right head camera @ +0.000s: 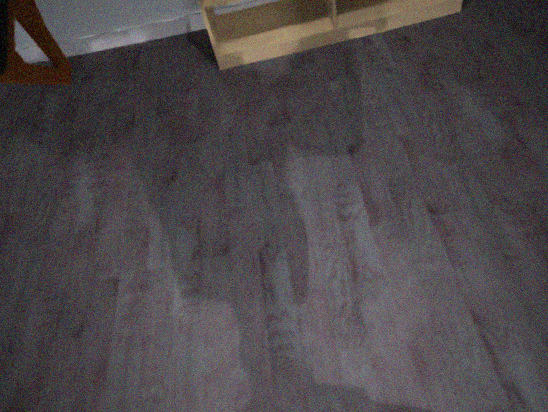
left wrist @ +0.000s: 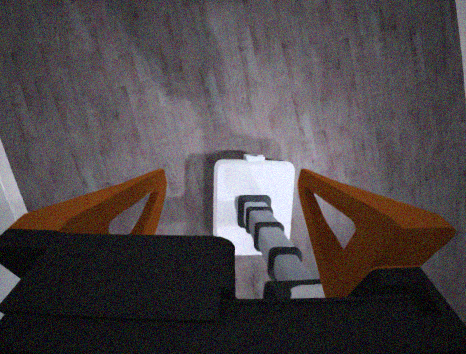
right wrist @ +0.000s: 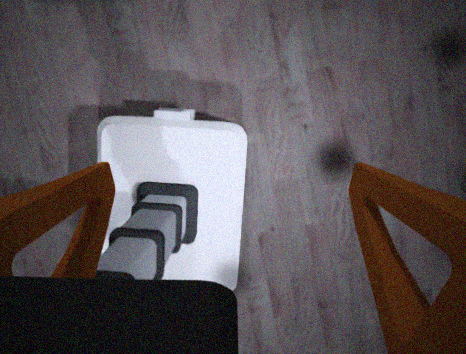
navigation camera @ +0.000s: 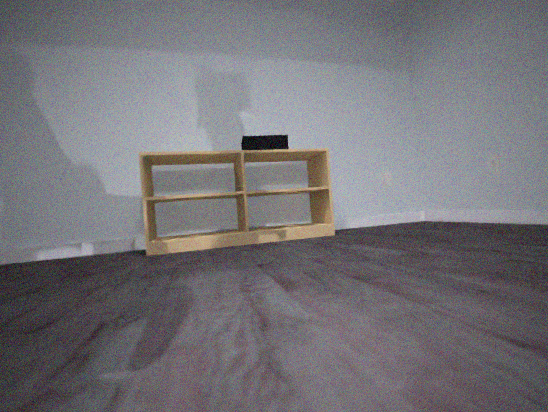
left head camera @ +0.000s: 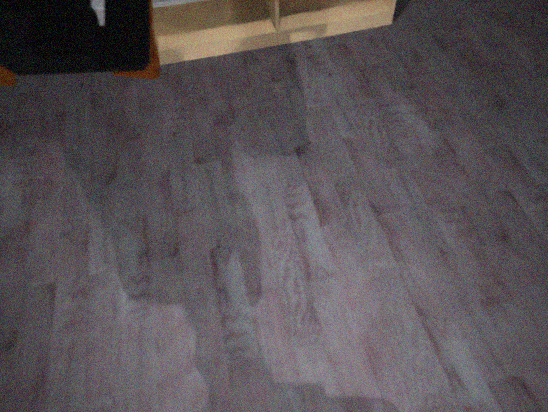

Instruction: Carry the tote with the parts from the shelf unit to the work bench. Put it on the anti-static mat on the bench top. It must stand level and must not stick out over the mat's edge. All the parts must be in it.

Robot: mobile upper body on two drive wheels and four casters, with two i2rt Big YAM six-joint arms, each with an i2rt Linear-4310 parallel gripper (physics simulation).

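Places are measured from the left arm's base along level axes (x right, y ahead, z up), in millimetres.
Pixels of known places: left gripper, fingertip midpoint: (right head camera: 9,81) (left wrist: 232,176) (left head camera: 85,72); right gripper, fingertip midpoint: (right wrist: 232,176).
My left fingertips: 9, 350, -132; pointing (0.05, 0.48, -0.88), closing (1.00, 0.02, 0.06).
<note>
Behind a point stands the place of what it marks, as x, y, z.
A black tote (navigation camera: 265,142) @[185, 2266, -747] stands on top of the light wooden shelf unit (navigation camera: 244,195) @[25, 2195, -1093], right of its middle, in the navigation camera. The parts in it cannot be seen. The lower part of the shelf unit also shows at the top of the left head camera (left head camera: 280,37) @[43, 2200, -1367] and the right head camera (right head camera: 340,35) @[52, 2202, -1373]. My left gripper (left wrist: 232,176) @[9, 350, -132] is open and empty, its orange fingers wide apart. My right gripper (right wrist: 232,176) @[444, 322, -148] is open and empty too. Both are far from the tote. The work bench and the mat do not show in these views.
The robot's white base (left wrist: 230,185) @[69, 164, -1150] (right wrist: 215,165) @[383, 177, -1150] with its grey column shows below the grippers in both wrist views. A pale wall (navigation camera: 450,125) @[1652, 2670, -642] stands behind the shelf unit and turns a corner at the right. Wooden floor (navigation camera: 300,325) @[255, 866, -1410] lies in front of the shelf unit.
</note>
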